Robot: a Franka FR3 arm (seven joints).
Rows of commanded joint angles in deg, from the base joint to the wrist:
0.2, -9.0, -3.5, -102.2, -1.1, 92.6, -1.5
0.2, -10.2, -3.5, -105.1, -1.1, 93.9, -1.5
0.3, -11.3, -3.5, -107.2, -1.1, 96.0, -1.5
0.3, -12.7, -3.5, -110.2, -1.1, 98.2, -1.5
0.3, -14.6, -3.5, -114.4, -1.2, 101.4, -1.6
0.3, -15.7, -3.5, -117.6, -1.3, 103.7, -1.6
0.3, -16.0, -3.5, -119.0, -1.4, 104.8, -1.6
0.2, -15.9, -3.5, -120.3, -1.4, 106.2, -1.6
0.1, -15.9, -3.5, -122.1, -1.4, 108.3, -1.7
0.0, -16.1, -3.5, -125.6, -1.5, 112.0, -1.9
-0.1, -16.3, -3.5, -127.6, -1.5, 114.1, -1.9
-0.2, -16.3, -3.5, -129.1, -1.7, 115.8, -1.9
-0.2, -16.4, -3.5, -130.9, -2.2, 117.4, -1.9
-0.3, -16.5, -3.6, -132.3, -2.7, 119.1, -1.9
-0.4, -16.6, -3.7, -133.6, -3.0, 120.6, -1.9
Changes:
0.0, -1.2, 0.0, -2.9, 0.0, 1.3, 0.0
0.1, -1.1, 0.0, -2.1, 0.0, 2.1, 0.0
0.0, -1.4, 0.0, -3.0, 0.0, 2.2, 0.0
0.0, -1.9, 0.0, -4.2, -0.1, 3.2, -0.1
0.0, -1.1, 0.0, -3.2, -0.1, 2.3, 0.0
0.0, -0.3, 0.0, -1.4, -0.1, 1.1, 0.0
-0.1, 0.1, 0.0, -1.3, 0.0, 1.4, 0.0
-0.1, 0.0, 0.0, -1.8, 0.0, 2.1, -0.1
-0.1, -0.2, 0.0, -3.5, -0.1, 3.7, -0.2
-0.1, -0.2, 0.0, -2.0, 0.0, 2.1, 0.0
-0.1, 0.0, 0.0, -1.5, -0.2, 1.7, 0.0
0.0, -0.1, 0.0, -1.8, -0.5, 1.6, 0.0
-0.1, -0.1, -0.1, -1.4, -0.5, 1.7, 0.0
-0.1, -0.1, -0.1, -1.3, -0.3, 1.5, 0.0

